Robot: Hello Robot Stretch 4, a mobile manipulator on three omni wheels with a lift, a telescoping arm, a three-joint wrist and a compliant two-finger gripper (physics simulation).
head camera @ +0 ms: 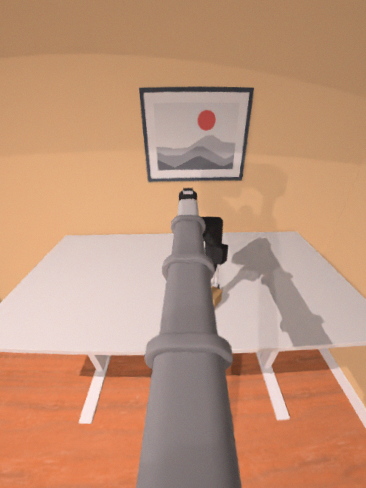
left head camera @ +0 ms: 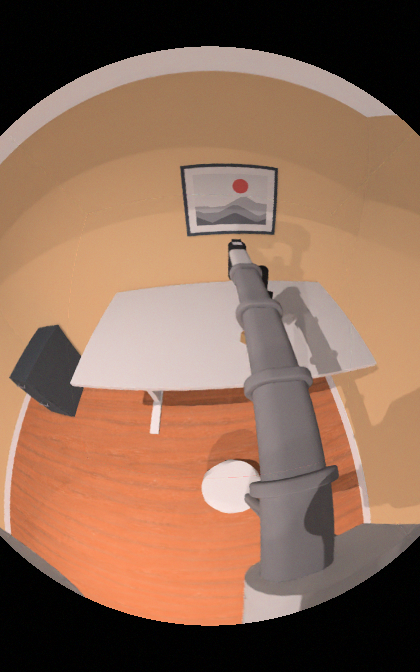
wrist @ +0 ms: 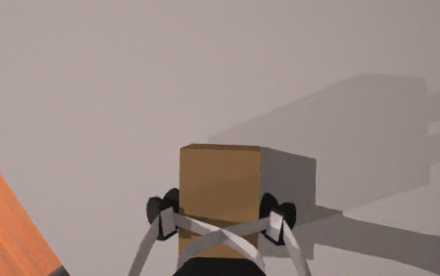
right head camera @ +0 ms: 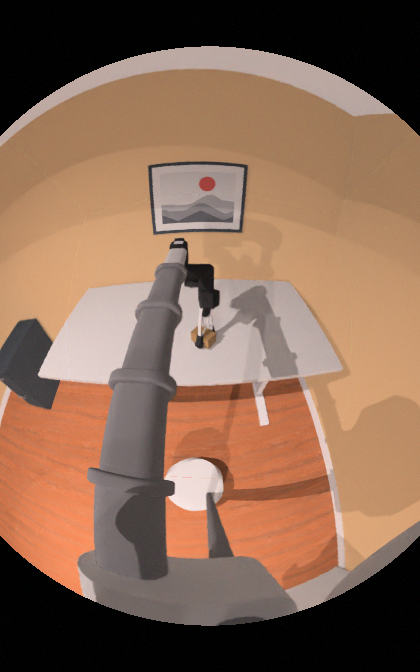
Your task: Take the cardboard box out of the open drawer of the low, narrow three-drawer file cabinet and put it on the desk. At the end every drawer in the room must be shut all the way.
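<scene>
The brown cardboard box (head camera: 216, 296) (left head camera: 243, 337) (right head camera: 210, 340) (wrist: 220, 175) is between the two fingertips of my gripper (right head camera: 205, 336) (wrist: 219, 206). The gripper is shut on it, with one dark pad at each side. The box is over the white desk (head camera: 100, 290) (left head camera: 160, 335) (right head camera: 95, 335) (wrist: 100, 75), with its shadow right beside it in the wrist view. Whether it touches the top I cannot tell. The arm hides most of the box in the head and left head views. No open drawer shows in these views.
A dark cabinet (left head camera: 45, 362) (right head camera: 25, 355) stands left of the desk, with small handles low on its front in the left head view. A white round object (left head camera: 230, 486) (right head camera: 192, 484) is in front of the desk. A framed picture (head camera: 197, 155) hangs on the wall behind.
</scene>
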